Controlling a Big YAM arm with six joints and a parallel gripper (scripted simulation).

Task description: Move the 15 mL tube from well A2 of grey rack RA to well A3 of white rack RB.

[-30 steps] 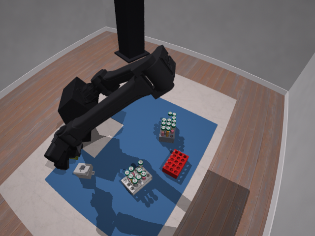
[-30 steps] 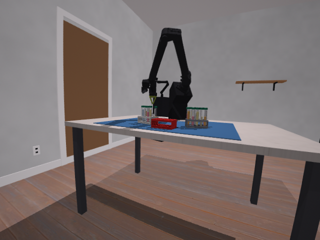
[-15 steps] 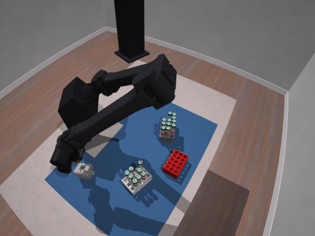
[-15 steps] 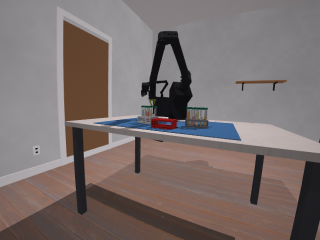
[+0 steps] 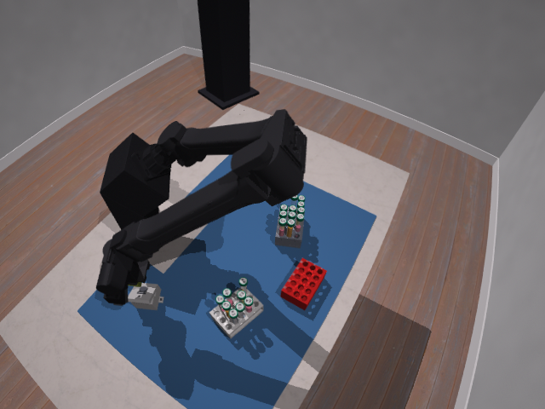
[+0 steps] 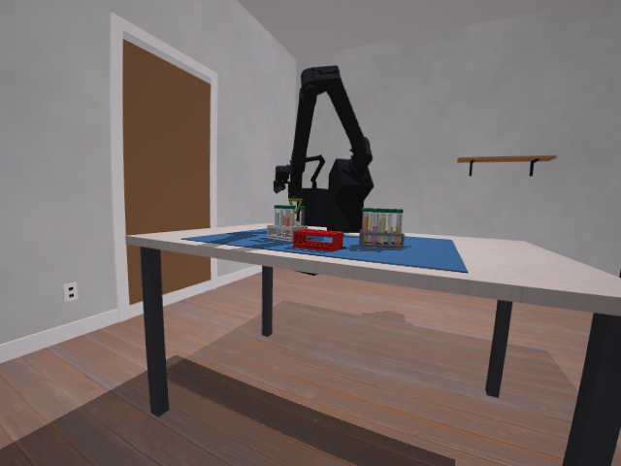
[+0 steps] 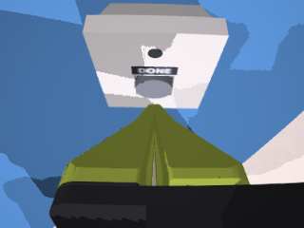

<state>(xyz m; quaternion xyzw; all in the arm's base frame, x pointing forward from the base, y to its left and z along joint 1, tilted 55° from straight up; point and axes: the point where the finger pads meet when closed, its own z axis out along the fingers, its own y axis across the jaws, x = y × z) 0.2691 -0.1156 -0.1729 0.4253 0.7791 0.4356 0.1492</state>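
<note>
Right now the grey done button box is 10 mm to the right of my hand and 60 mm below it. Also, from my hand: tube: 200 mm ahead, 230 mm to the left, 30 mm below; grey rack RA: 100 mm ahead, 500 mm to the left, 70 mm below; white rack RB: 220 mm ahead, 180 mm to the left, 70 mm below.
</note>
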